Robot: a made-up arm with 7 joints.
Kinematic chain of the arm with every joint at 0, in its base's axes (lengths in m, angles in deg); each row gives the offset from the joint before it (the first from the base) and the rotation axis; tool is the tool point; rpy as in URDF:
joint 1: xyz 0 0 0 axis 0.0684 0.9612 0.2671
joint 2: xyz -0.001 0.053 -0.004 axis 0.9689 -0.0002 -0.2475
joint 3: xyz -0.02 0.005 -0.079 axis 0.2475 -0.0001 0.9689
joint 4: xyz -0.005 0 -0.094 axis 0.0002 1 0
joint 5: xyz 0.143 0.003 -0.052 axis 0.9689 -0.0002 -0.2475
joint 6: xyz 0.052 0 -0.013 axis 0.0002 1 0
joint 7: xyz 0.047 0 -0.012 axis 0.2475 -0.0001 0.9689
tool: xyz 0 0 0 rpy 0 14.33 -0.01
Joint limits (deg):
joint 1: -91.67..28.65
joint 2: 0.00..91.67
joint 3: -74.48..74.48
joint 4: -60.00..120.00
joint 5: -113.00..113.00
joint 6: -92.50..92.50
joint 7: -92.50..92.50
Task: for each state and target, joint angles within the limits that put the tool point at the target. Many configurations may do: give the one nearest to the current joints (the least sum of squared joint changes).
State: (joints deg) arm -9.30 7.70 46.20 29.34 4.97 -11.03 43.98
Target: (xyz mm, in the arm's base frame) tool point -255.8 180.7 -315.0
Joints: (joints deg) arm 28.65 0.00 70.35 60.93 2.96 -14.74 43.98
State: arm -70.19 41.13 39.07 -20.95 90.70 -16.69 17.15
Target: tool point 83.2 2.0 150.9
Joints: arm -69.80 48.14 9.67 -57.57 87.95 -23.76 17.15
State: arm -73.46 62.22 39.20 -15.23 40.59 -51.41 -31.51
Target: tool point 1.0 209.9 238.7
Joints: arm -84.50 70.39 55.57 -9.53 39.38 -47.52 -31.51
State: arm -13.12 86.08 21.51 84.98 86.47 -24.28 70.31
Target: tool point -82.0 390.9 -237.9
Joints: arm -0.65 57.26 22.06 98.91 87.75 -25.47 70.31
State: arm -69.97 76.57 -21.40 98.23 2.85 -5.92 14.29
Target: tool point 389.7 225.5 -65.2
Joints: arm -68.07 50.73 -29.09 63.18 3.83 -23.33 14.29
